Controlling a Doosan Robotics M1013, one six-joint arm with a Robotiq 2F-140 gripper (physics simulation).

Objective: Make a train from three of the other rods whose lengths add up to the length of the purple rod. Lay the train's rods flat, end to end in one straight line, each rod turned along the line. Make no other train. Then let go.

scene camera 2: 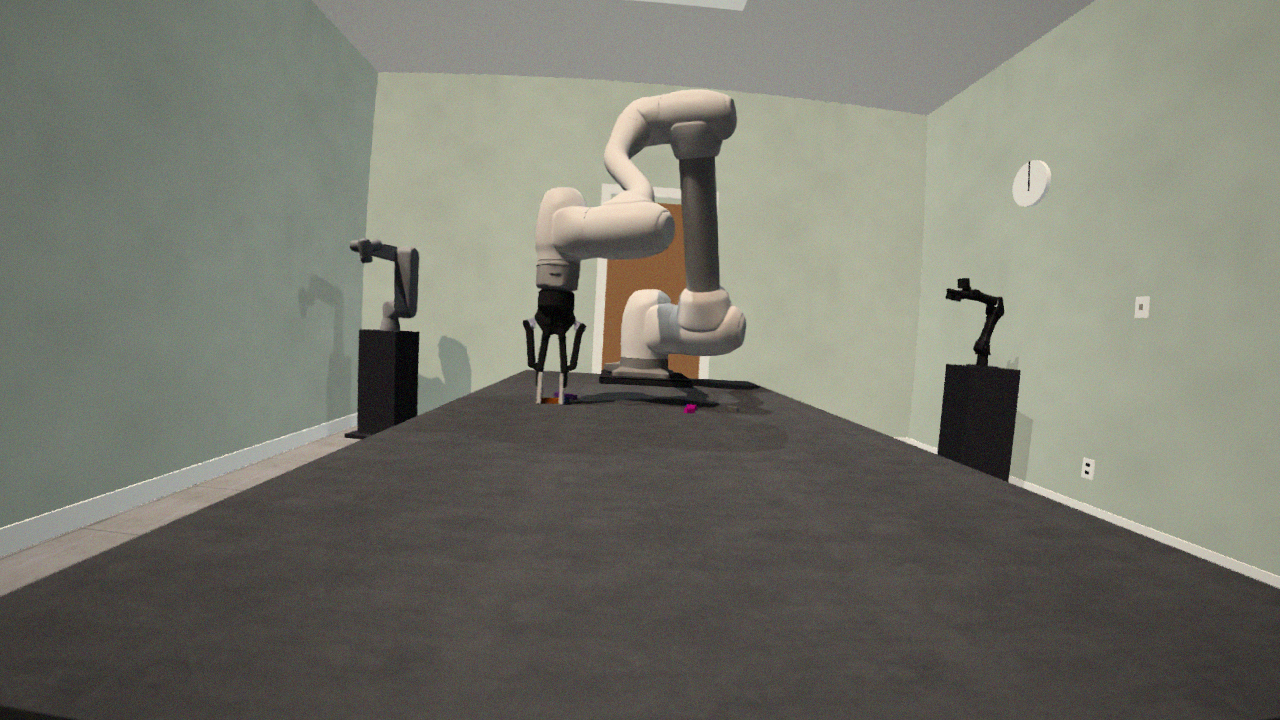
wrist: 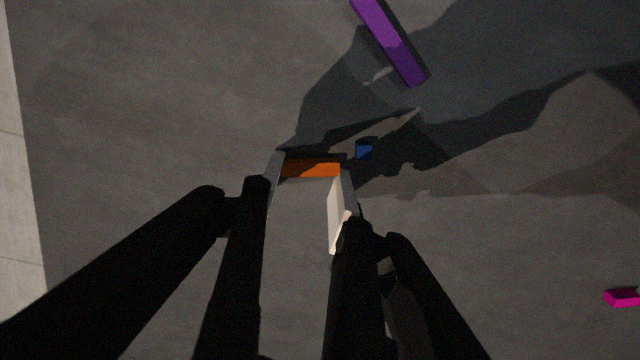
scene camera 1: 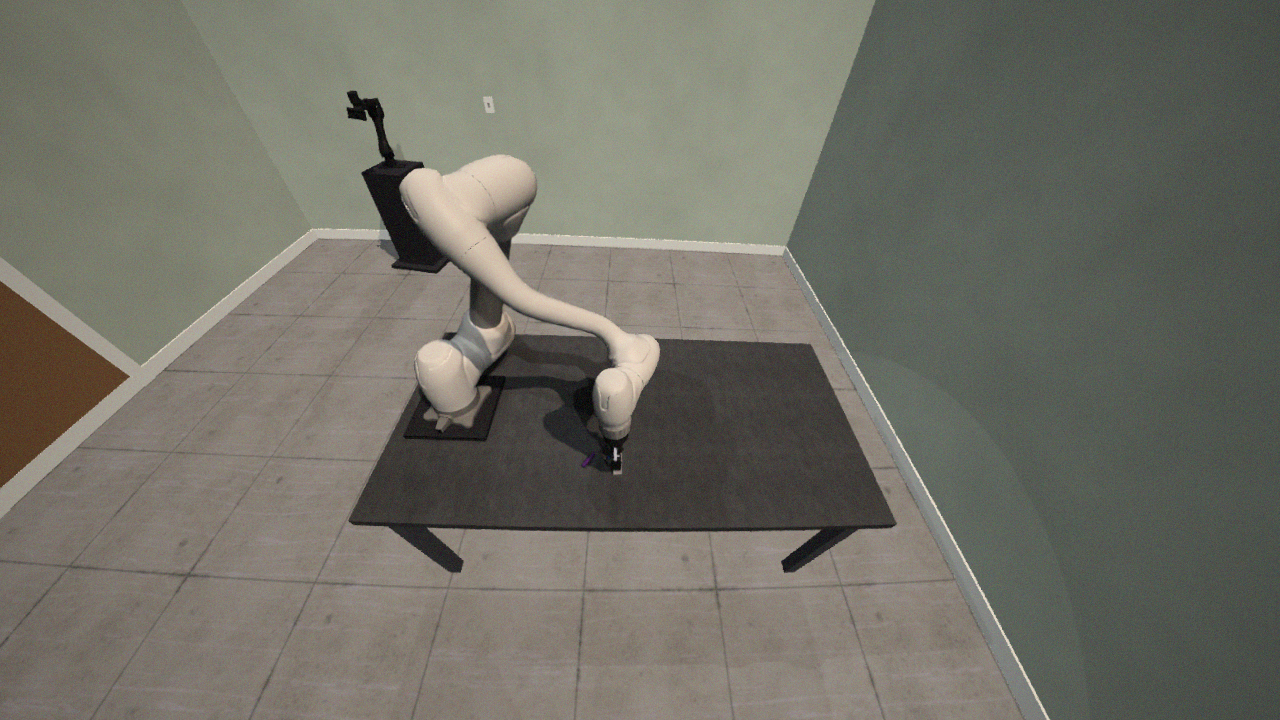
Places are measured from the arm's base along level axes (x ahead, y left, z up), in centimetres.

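Pixels of known places: gripper, fingertip midpoint: (scene camera 2: 550, 403) (wrist: 307, 176) (scene camera 1: 618, 467); arm's base at its link origin: (scene camera 2: 643, 374) (scene camera 1: 459, 403).
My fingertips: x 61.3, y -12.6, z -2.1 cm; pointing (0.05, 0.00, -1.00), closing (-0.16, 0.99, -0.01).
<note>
For each thing: its top centre in the pictures, then the offset to it from my fingertips. Level surfaces: height alone.
- orange rod at its top centre: (wrist: 310, 170) (scene camera 2: 551, 398) dy -0.1, dx -1.0, dz +1.0 cm
- small blue rod at its top centre: (wrist: 364, 152) dy +2.5, dx -3.6, dz +0.9 cm
- purple rod at its top centre: (wrist: 390, 40) (scene camera 2: 565, 393) (scene camera 1: 588, 459) dy +0.6, dx -10.0, dz +0.9 cm
- magenta rod at its top centre: (wrist: 627, 302) (scene camera 2: 689, 407) dy +28.9, dx -1.8, dz +0.9 cm
- dark table at its surface level: dz -0.1 cm
- faint small rod at its top centre: (scene camera 2: 733, 406) dy +38.1, dx -8.1, dz +0.9 cm
The orange rod (scene camera 2: 550, 401) (wrist: 315, 171) lies between the two fingertips of my gripper (scene camera 1: 616, 465) (scene camera 2: 550, 399) (wrist: 307, 176), down at the table top. The fingertips are at its two ends, and my gripper is shut on it lengthwise. A small blue rod (wrist: 364, 150) lies just beyond the right fingertip in the wrist view, apart from the orange rod. The purple rod (scene camera 1: 587, 461) (scene camera 2: 567, 395) (wrist: 392, 50) lies flat and slanted, farther up in the wrist view. A magenta rod (scene camera 2: 690, 408) (wrist: 621, 299) lies well to the right, cut by the wrist view's edge.
The dark table (scene camera 1: 733, 465) (scene camera 2: 644, 537) carries the arm's base plate (scene camera 1: 447, 434). The table's edge shows at the left of the wrist view, with floor (wrist: 20, 200) beyond it. A faint small rod (scene camera 2: 732, 408) lies right of the magenta one in scene camera 2.
</note>
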